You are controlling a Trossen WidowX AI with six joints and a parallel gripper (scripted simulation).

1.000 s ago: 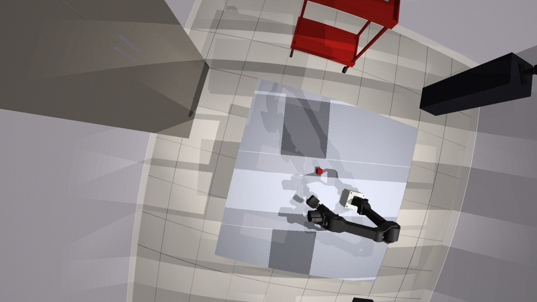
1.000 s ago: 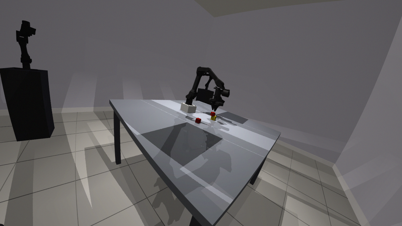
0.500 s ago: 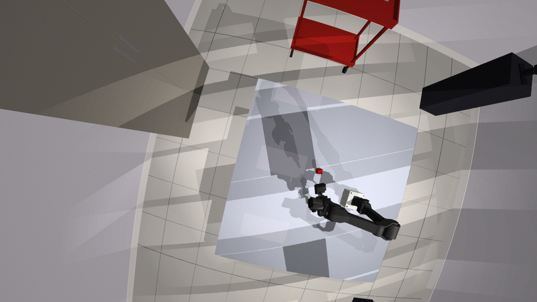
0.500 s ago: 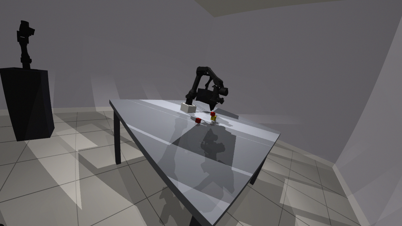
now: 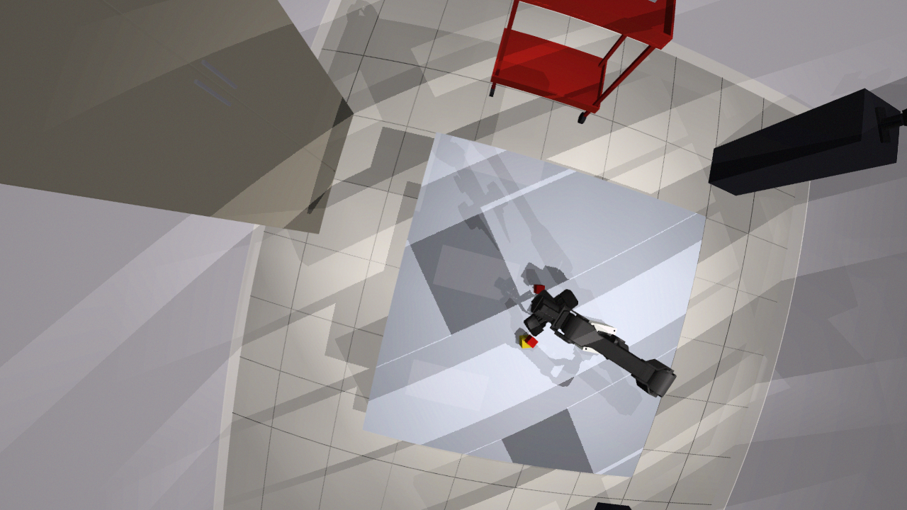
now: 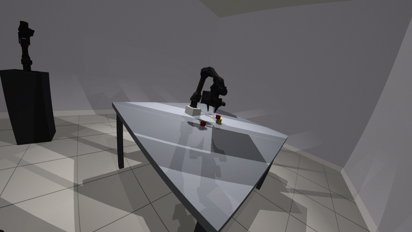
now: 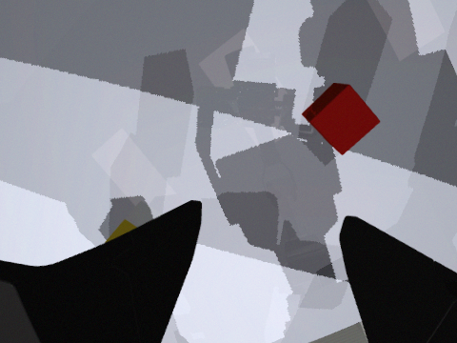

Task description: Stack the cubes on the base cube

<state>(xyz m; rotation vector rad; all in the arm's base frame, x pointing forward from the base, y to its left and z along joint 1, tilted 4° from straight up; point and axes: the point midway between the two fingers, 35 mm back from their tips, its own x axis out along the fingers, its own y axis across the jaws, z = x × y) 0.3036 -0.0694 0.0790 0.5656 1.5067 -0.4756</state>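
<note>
The yellow cube is 20 mm behind my gripper tip, 160 mm to the left of it and 100 mm below it.
</note>
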